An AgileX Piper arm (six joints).
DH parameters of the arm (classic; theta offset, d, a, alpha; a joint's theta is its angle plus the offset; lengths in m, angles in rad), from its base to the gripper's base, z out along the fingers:
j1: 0 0.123 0 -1.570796
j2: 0.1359 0 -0.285 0
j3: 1.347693 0 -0.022 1.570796
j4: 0 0.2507 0 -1.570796
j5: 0 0 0 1.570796
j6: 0 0.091 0 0
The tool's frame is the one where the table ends.
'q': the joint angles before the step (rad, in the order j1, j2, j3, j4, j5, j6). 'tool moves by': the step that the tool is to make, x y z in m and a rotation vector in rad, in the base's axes. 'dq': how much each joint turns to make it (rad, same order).
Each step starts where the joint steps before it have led.
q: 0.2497 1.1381 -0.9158 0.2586 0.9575 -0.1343
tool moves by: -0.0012 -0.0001 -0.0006 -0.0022 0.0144 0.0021
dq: 0.0000 0.0000 0.0001 0.0001 0.0145 0.0018
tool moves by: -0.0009 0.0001 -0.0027 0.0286 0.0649 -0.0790
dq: -0.0002 0.0079 0.0000 0.0001 0.0279 0.0981
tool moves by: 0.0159 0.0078 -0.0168 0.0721 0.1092 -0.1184
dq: 0.0002 0.0871 -0.0003 0.0544 -0.0266 0.1137
